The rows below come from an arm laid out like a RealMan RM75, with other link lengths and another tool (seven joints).
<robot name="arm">
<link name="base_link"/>
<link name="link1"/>
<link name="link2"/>
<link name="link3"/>
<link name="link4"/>
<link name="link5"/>
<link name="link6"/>
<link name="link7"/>
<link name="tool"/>
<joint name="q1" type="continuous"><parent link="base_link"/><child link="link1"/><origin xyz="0.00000 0.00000 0.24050"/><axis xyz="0 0 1"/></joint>
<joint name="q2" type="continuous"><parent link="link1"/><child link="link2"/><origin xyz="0.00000 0.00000 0.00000"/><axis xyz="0 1 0"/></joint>
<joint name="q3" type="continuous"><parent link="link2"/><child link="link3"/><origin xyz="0.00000 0.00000 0.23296"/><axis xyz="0 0 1"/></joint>
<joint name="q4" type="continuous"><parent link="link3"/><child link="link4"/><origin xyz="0.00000 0.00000 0.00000"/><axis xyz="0 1 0"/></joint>
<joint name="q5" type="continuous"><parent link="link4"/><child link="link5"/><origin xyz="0.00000 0.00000 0.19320"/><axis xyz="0 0 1"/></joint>
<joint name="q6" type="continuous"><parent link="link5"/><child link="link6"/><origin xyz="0.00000 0.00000 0.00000"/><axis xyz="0 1 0"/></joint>
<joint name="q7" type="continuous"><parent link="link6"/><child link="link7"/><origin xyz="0.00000 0.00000 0.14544"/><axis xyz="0 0 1"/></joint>
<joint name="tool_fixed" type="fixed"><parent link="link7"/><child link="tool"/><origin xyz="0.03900 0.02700 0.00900" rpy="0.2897 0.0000 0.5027"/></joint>
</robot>
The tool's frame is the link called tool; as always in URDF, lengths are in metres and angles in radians. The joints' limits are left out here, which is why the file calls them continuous.
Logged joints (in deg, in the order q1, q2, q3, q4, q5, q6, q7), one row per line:
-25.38 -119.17 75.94 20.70 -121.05 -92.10 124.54
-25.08 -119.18 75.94 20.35 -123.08 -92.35 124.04
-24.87 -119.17 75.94 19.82 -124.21 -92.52 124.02
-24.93 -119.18 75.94 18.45 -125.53 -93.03 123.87
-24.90 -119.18 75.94 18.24 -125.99 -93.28 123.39
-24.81 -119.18 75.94 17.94 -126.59 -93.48 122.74
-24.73 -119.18 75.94 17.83 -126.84 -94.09 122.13
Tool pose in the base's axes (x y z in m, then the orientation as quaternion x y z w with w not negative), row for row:
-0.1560 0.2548 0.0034 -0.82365 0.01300 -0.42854 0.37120
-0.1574 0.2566 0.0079 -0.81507 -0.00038 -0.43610 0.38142
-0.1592 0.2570 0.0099 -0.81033 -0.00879 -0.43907 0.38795
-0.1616 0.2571 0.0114 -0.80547 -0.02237 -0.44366 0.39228
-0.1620 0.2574 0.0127 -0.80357 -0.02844 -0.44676 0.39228
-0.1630 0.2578 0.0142 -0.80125 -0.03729 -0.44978 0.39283
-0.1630 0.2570 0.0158 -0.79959 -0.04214 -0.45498 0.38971
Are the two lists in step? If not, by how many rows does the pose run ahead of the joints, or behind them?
They are in step.
